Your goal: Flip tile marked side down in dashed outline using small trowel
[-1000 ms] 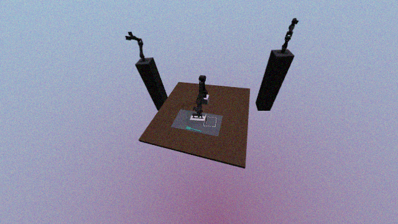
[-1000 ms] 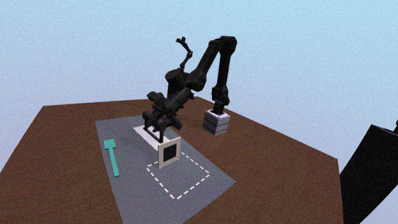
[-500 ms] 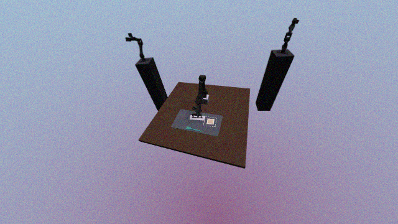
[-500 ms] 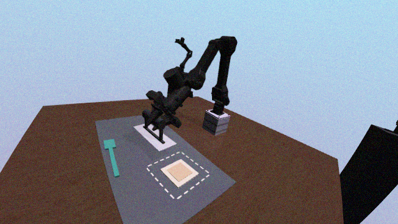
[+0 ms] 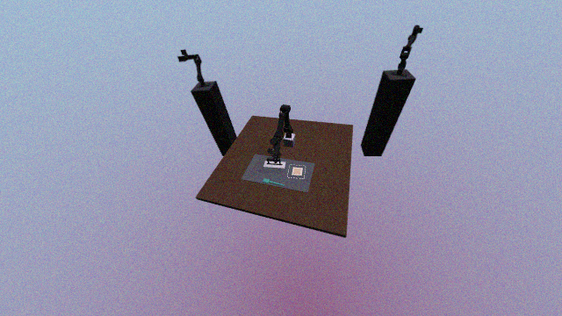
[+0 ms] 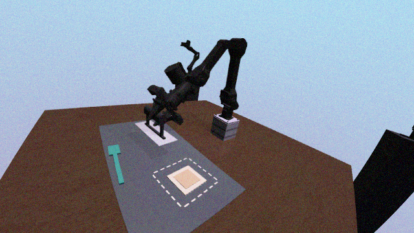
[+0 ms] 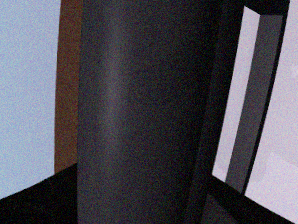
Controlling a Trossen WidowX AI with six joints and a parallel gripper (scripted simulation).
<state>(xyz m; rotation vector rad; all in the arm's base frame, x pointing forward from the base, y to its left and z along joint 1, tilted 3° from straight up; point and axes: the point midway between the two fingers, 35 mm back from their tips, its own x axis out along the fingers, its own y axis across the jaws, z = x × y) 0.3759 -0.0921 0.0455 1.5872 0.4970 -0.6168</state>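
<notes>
My gripper tip is now 150 mm above the grey mat, 10 mm to the right of it and 10 mm past it. Round my gripper tip: teal trowel: 120 mm below, 120 mm ahead, 40 mm to the right; then tile: 190 mm to the left, 120 mm below, 10 mm behind.
</notes>
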